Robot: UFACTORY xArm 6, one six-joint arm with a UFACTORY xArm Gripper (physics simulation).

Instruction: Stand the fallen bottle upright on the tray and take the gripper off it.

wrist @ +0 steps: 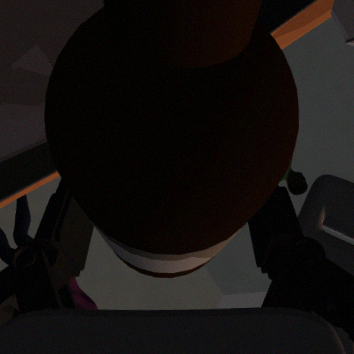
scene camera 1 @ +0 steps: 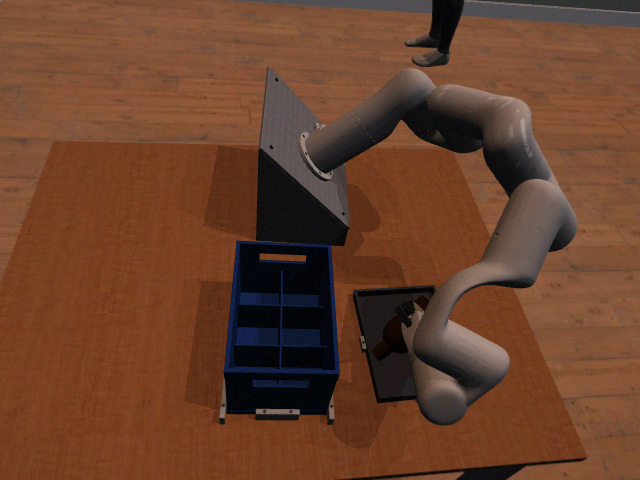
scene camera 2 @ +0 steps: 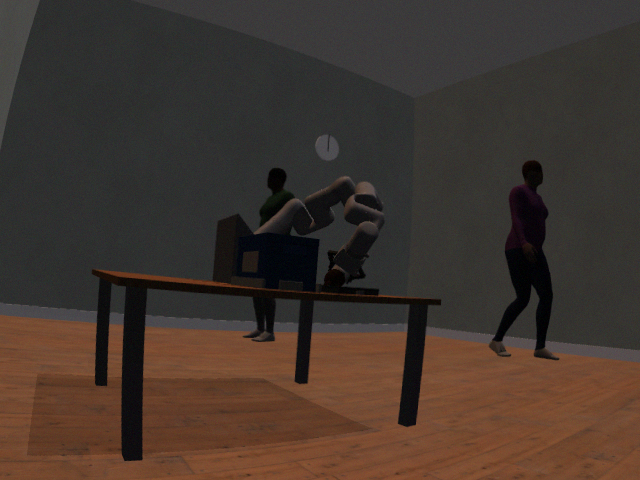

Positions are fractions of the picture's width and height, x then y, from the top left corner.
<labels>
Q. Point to a brown bottle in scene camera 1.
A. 0.61,0.71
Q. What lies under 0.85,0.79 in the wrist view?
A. My gripper.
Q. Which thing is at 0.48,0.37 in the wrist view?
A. A brown bottle.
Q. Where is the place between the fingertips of my gripper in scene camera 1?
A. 0.66,0.67
</labels>
